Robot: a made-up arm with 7 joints. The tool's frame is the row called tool.
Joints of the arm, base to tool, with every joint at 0 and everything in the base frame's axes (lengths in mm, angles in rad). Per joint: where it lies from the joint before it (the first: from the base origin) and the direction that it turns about. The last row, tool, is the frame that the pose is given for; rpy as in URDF.
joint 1: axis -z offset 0 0 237
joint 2: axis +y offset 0 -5 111
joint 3: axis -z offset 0 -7 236
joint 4: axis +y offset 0 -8 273
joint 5: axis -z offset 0 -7 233
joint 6: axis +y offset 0 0 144
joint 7: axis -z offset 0 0 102
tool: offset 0 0 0 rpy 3.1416 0 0
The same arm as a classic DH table. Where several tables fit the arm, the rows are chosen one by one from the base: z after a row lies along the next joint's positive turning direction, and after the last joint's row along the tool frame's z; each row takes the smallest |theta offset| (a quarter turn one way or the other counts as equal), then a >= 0, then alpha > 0; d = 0 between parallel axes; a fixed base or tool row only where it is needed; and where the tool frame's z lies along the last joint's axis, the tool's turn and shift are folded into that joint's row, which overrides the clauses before.
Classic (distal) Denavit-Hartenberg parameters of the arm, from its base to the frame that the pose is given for. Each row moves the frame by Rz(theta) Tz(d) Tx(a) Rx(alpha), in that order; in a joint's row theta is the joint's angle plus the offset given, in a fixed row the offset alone. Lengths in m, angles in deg.
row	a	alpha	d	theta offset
base (fixed)	0	180	0	0
joint 1	0	90	-0.348	0
joint 2	0	-90	-0.012	0
joint 3	0	90	-0.509	0
joint 4	0	-90	-0.015	0
joint 5	0	90	-0.377	0
joint 6	0	-90	0	0
joint 7	0	0	-0.102	0

